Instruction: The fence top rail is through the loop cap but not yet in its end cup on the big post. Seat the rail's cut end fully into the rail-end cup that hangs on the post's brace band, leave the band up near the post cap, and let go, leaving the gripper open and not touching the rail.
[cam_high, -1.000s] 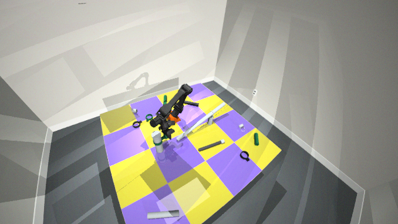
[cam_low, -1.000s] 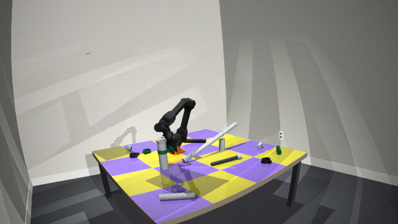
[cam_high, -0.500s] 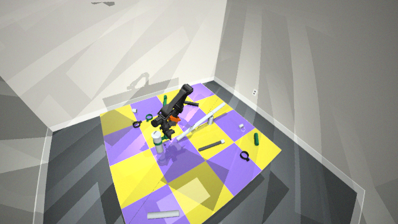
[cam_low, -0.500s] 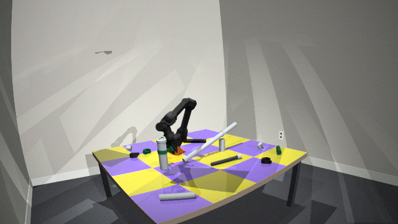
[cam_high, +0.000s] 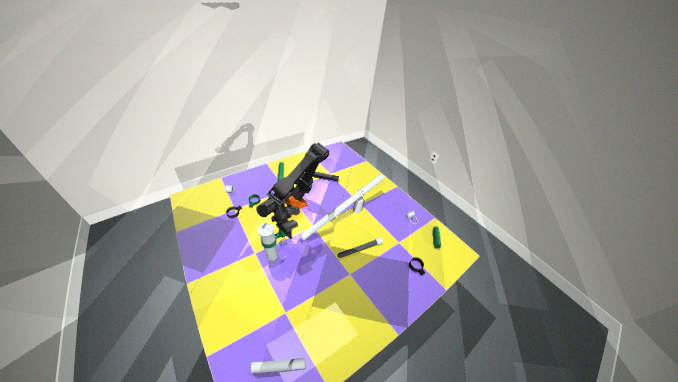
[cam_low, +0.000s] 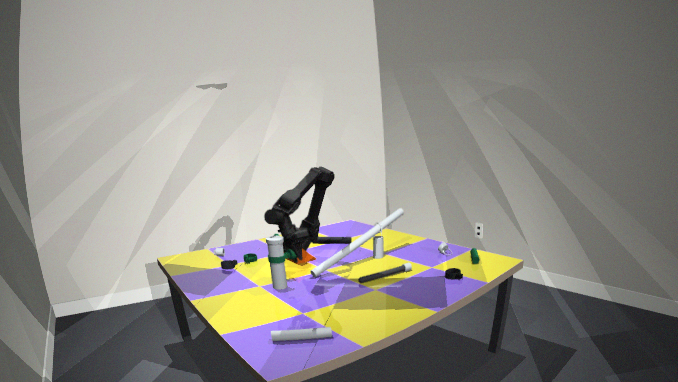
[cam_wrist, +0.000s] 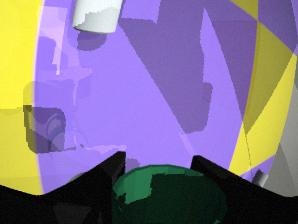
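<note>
Now: gripper tip 30 mm to the left of the green rail-end cup, 30 mm below it and 20 mm past it. Round my gripper tip: white tube: 410 mm ahead, 290 mm to the right, 80 mm below; short post: 440 mm to the left, 20 mm behind, 10 mm above.
</note>
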